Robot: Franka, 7 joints.
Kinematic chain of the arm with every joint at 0, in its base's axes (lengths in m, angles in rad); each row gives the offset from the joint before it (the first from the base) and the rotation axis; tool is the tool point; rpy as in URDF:
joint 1: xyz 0 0 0.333 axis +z
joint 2: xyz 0 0 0 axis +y
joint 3: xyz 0 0 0.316 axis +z
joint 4: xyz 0.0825 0 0 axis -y
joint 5: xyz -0.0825 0 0.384 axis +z
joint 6: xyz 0 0 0 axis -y
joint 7: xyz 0.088 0 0 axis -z
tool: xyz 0 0 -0.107 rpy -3.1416 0 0
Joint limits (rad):
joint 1: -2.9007..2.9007
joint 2: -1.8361..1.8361
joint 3: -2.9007..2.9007
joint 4: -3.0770..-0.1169
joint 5: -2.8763..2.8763
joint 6: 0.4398..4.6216
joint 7: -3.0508..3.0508
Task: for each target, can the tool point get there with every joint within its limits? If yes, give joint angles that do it. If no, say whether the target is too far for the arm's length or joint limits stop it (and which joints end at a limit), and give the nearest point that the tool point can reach.
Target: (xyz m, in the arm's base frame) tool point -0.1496 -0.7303 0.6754
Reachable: yes | joints -1.2507 1.3077 -1.8143 -0.9633 -2.3101 1.7246 -0.8277
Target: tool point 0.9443 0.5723 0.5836
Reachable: no: too far | nearest point 0.7155 0.4336 0.5229 | short by 0.274 m
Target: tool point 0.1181 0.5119 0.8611
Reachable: yes | joints 0.9654 0.1425 0.6828 -1.2810 0.9272 3.7559 -0.5056
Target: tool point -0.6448 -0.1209 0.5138
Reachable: yes | joints -0.6961 -1.0536 -1.4997 -1.7057 0.6638 3.9312 0.3954
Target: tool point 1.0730 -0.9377 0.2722
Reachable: no: too far | nearest point 0.6454 -0.5640 0.2964 | short by 0.568 m
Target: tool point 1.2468 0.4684 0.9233
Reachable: no: too far | nearest point 0.7342 0.2758 0.6806 | short by 0.599 m
